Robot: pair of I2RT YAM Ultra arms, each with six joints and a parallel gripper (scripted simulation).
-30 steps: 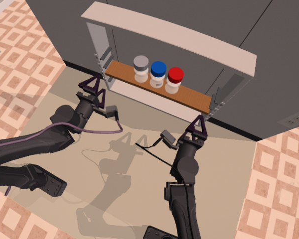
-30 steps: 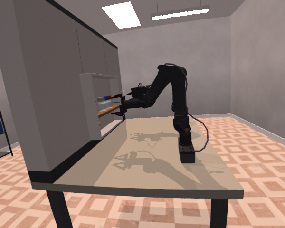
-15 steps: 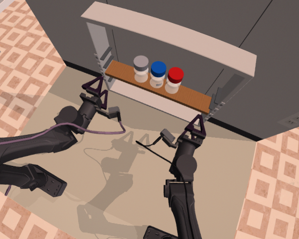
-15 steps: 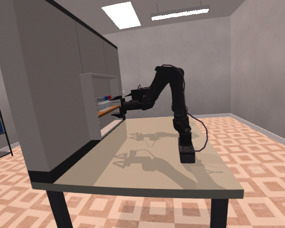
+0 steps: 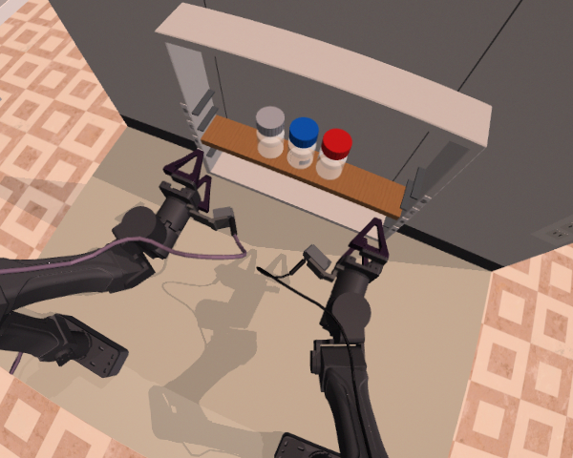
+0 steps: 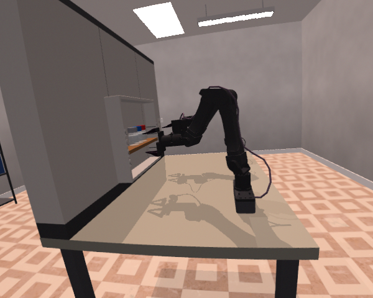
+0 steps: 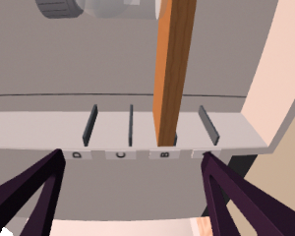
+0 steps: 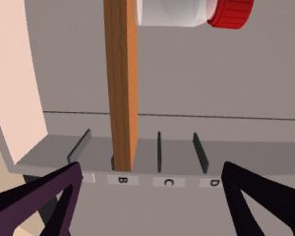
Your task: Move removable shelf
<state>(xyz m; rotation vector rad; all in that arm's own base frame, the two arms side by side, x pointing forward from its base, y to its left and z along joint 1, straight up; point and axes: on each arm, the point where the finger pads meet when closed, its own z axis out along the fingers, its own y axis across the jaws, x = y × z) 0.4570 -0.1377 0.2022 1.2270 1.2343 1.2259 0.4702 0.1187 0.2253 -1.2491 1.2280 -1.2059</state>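
My left gripper is now 11 cm short of the grey-capped bottle, 10 cm to the left of it and 2 cm below it. Also, from my left hand: blue-capped bottle 17 cm to the right, 12 cm ahead, 2 cm above; then shelf 17 cm to the right, 11 cm ahead, 4 cm below; then white wall rack 17 cm to the right, 11 cm ahead, 3 cm above.
The red-capped bottle is 110 mm ahead of my right hand, 120 mm to the left of it and 20 mm above it. Round my right hand: blue-capped bottle 110 mm ahead, 190 mm to the left, 20 mm above; shelf 100 mm ahead, 180 mm to the left, 30 mm below; white wall rack 100 mm ahead, 180 mm to the left, 30 mm above.
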